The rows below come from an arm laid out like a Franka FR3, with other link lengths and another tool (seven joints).
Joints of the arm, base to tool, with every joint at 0 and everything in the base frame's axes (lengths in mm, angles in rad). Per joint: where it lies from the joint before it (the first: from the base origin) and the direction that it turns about. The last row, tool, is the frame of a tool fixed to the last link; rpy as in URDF.
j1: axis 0 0 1 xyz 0 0 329.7
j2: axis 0 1 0 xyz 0 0 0
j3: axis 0 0 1 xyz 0 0 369.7
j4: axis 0 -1 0 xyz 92.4 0 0
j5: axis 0 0 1 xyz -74.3 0 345.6
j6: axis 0 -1 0 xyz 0 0 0
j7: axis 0 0 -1 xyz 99.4 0 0
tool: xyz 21 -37 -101.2 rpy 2.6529 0 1.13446
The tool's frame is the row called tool.
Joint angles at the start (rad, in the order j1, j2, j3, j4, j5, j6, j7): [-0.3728 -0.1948 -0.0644 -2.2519 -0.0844 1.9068 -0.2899]
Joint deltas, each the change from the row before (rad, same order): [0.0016 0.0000 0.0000 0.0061 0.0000 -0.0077 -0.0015]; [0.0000 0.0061 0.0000 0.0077 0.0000 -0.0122 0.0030]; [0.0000 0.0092 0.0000 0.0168 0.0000 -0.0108 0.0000]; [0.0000 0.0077 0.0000 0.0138 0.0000 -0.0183 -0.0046]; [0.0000 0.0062 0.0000 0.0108 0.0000 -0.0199 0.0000]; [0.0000 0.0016 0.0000 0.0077 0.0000 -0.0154 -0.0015]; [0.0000 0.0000 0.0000 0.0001 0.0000 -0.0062 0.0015]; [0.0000 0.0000 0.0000 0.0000 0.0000 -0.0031 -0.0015]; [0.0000 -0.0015 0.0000 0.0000 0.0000 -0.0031 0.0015]
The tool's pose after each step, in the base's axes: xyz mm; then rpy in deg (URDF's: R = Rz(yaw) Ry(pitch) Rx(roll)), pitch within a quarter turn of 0, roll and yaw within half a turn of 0. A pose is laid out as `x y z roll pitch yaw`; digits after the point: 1 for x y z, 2 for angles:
415.4 -232.3 498.6 160.18 4.80 59.11
416.3 -233.0 497.8 160.76 4.94 58.95
419.7 -234.7 499.9 160.94 5.02 58.91
421.5 -235.6 500.4 161.65 5.11 59.16
422.2 -236.2 500.2 162.51 5.27 59.15
422.2 -236.3 501.2 163.05 5.35 59.22
421.4 -236.1 500.6 163.38 5.41 59.15
421.1 -235.9 500.3 163.57 5.42 59.24
420.4 -235.7 500.7 163.65 5.45 59.15

